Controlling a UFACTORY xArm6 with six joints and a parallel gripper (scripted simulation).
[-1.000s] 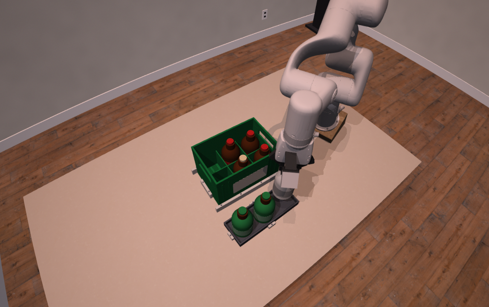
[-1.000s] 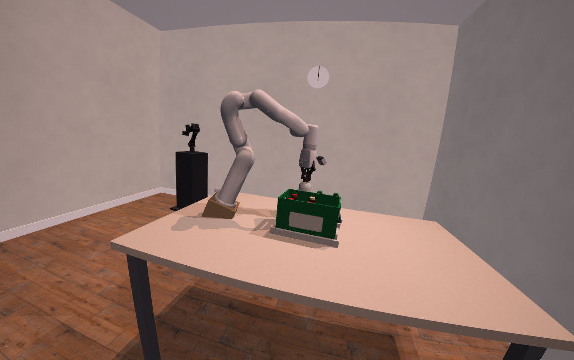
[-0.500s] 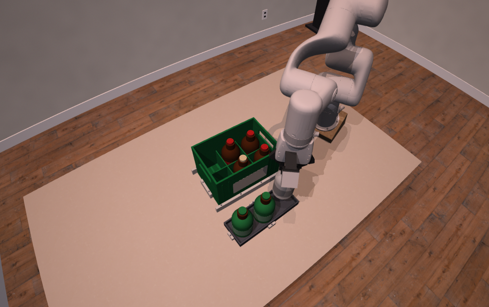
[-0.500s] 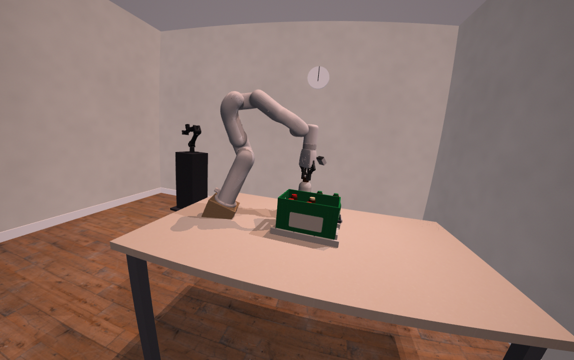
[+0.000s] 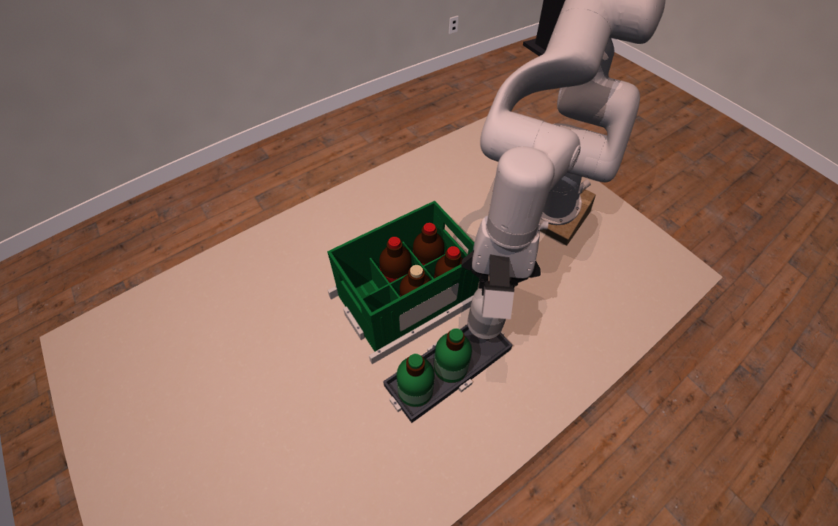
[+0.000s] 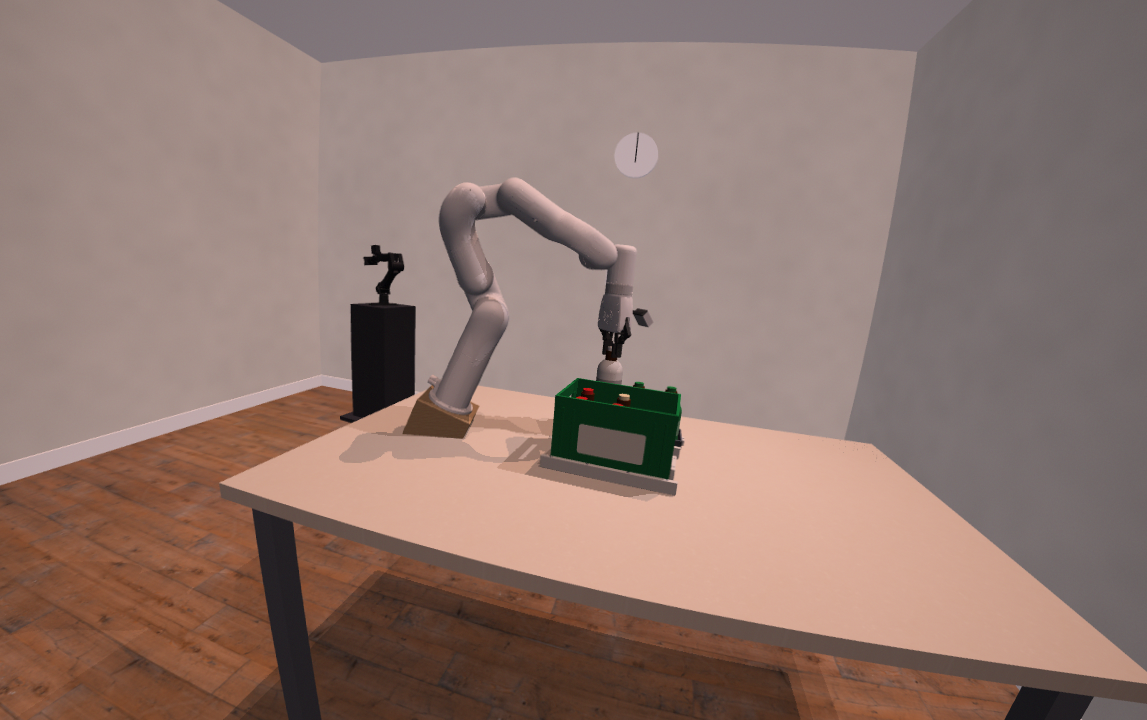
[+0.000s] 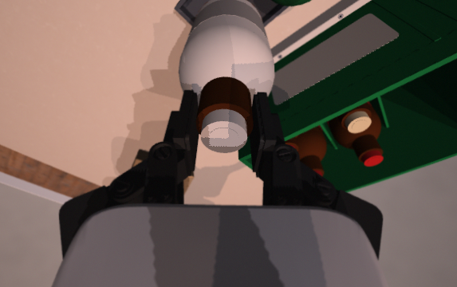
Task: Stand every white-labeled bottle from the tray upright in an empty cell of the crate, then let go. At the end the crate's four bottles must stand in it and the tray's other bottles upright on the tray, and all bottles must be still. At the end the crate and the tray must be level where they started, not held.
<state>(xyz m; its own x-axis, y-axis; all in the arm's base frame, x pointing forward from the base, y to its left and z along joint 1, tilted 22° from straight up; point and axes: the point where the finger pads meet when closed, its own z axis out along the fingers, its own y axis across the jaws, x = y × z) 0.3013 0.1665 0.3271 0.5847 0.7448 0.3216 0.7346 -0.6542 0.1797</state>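
Now: the white-labeled bottle 7 cm below my hand. The rest, counted from my hand: tray 9 cm ahead, 1 cm to the left, 23 cm below; then crate 8 cm ahead, 19 cm to the right, 16 cm below.
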